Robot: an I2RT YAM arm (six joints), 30 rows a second.
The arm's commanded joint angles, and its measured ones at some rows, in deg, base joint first. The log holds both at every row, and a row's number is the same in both.
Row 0, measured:
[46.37, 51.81, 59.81, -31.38, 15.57, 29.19]
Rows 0 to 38, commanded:
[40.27, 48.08, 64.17, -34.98, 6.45, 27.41]
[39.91, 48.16, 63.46, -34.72, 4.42, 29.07]
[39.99, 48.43, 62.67, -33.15, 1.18, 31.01]
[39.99, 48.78, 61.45, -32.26, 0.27, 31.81]
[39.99, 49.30, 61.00, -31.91, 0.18, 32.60]
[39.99, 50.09, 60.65, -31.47, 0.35, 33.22]
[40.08, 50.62, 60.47, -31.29, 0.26, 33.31]
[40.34, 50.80, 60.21, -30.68, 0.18, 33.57]
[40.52, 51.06, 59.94, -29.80, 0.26, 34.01]
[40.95, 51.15, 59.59, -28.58, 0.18, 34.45]
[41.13, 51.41, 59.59, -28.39, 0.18, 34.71]
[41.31, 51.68, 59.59, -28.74, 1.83, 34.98]
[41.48, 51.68, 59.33, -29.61, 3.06, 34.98]
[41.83, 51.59, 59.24, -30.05, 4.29, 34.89]
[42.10, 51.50, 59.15, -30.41, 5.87, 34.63]
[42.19, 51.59, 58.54, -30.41, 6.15, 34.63]
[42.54, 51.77, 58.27, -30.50, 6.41, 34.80]
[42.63, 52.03, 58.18, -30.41, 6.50, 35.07]
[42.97, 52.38, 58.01, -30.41, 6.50, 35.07]
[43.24, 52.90, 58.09, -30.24, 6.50, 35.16]
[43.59, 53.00, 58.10, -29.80, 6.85, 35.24]
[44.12, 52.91, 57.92, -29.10, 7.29, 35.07]
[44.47, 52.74, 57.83, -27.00, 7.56, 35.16]
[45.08, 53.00, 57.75, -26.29, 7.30, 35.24]
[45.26, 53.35, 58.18, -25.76, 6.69, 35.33]
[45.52, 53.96, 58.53, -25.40, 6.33, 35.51]
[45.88, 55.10, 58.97, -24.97, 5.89, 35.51]
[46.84, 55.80, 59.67, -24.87, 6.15, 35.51]
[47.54, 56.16, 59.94, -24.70, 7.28, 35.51]
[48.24, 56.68, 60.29, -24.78, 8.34, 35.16]
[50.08, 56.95, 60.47, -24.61, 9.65, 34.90]
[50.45, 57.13, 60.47, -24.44, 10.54, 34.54]
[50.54, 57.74, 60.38, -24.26, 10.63, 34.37]
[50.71, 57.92, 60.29, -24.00, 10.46, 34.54]
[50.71, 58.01, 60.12, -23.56, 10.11, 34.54]
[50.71, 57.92, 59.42, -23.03, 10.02, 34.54]
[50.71, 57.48, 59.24, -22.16, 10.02, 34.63]
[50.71, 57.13, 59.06, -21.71, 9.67, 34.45]
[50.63, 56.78, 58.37, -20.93, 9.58, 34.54]
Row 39, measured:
[49.89, 58.08, 57.84, -26.68, 9.34, 34.70]
